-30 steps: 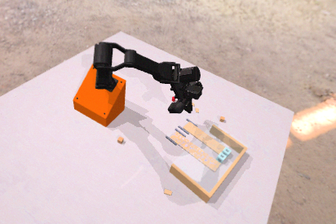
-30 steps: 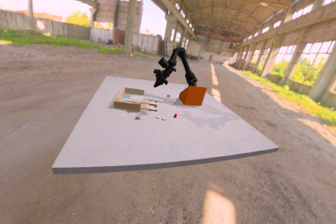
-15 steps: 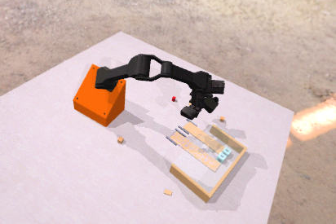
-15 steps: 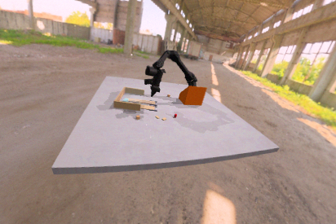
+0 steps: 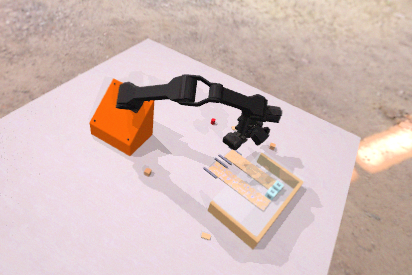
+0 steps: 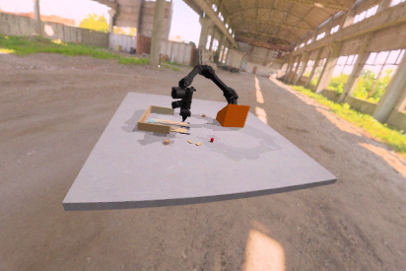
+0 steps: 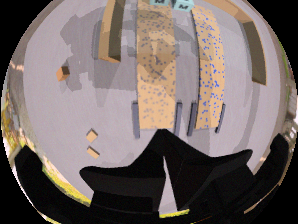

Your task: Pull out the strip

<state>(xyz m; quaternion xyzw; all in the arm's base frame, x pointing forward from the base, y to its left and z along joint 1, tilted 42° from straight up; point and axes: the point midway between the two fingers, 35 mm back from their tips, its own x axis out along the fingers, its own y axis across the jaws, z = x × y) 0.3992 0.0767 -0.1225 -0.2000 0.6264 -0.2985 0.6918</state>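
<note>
Right now the red cube is 17 cm behind my gripper tip, 12 cm to the left of it and 6 cm below it. From my gripper tip the other things lie so: tan chip (35 cm to the right, 7 cm below, 7 cm ahead).
</note>
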